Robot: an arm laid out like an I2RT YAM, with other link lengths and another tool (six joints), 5 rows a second.
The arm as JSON. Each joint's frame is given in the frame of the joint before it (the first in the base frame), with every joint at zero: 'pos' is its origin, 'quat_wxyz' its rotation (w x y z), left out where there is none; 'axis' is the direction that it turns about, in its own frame. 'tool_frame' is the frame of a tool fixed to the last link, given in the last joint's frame.
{
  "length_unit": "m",
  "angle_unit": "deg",
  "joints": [
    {
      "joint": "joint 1",
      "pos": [
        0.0,
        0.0,
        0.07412
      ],
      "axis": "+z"
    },
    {
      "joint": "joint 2",
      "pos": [
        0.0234,
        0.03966,
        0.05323
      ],
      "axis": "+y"
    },
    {
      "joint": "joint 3",
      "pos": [
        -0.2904,
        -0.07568,
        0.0
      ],
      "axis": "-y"
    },
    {
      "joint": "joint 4",
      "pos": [
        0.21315,
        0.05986,
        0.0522
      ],
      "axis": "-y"
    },
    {
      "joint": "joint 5",
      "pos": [
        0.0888,
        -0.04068,
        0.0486
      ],
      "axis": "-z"
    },
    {
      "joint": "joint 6",
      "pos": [
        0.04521,
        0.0,
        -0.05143
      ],
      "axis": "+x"
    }
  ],
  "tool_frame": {
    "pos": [
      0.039,
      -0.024,
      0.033
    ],
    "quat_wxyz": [
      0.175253,
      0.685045,
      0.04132,
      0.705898
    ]
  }
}
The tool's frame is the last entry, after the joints.
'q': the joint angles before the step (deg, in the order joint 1, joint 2, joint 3, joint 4, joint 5, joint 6). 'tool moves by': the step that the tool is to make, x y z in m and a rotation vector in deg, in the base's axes. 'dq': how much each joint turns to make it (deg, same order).
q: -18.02 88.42 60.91 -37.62 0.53 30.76
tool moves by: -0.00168 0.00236 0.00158 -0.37 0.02 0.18
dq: 0.44 -0.62 -0.27 -0.26 0.43 0.08
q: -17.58 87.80 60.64 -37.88 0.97 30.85
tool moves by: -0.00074 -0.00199 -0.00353 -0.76 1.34 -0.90
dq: 0.00 0.79 0.01 -0.27 1.40 0.35
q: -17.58 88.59 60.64 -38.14 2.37 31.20
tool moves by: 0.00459 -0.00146 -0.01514 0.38 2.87 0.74
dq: 0.00 2.99 -0.17 0.34 0.18 -0.88
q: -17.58 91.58 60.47 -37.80 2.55 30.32
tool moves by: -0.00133 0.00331 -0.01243 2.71 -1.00 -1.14
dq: 0.00 0.36 -2.54 2.99 -2.28 2.11
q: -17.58 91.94 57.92 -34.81 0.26 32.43
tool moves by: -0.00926 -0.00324 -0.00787 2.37 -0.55 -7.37
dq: -0.79 0.08 -1.58 1.41 0.10 7.02
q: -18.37 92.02 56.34 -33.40 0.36 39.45
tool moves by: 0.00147 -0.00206 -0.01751 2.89 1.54 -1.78
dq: -0.70 3.07 -0.44 1.14 -1.75 1.77
